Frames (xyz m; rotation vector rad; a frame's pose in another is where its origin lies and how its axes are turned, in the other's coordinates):
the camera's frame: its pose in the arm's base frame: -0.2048 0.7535 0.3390 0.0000 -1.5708 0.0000
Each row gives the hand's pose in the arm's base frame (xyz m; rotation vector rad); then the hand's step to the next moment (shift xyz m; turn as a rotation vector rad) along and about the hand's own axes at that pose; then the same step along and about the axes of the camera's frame.
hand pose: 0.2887 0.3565 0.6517 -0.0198 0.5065 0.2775
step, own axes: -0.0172 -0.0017 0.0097 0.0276 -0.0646 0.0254
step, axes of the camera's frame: 0.0167 -0.0052 0.0093 0.0057 -0.0529 -0.0525
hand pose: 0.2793 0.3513 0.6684 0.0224 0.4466 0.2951
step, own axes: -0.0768 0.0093 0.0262 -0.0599 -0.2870 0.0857
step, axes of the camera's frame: 0.0569 -0.0119 0.0574 0.0780 -0.2882 -0.0645
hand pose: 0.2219 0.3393 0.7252 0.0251 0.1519 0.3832
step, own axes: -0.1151 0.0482 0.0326 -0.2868 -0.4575 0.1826
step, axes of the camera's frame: 0.0512 0.0018 0.1184 0.1972 -0.5308 0.0654
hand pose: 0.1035 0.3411 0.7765 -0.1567 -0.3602 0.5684
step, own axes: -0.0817 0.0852 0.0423 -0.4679 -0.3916 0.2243
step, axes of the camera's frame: -0.0052 0.0279 0.1221 0.1674 -0.5738 0.2555
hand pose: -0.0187 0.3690 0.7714 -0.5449 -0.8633 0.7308
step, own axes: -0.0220 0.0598 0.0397 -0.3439 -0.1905 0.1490
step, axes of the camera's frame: -0.0301 0.0268 0.0633 0.0474 -0.3620 0.2085
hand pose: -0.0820 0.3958 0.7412 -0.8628 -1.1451 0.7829
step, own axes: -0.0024 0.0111 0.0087 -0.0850 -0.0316 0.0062
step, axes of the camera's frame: -0.0093 0.0045 0.0099 -0.0075 -0.0876 0.0232
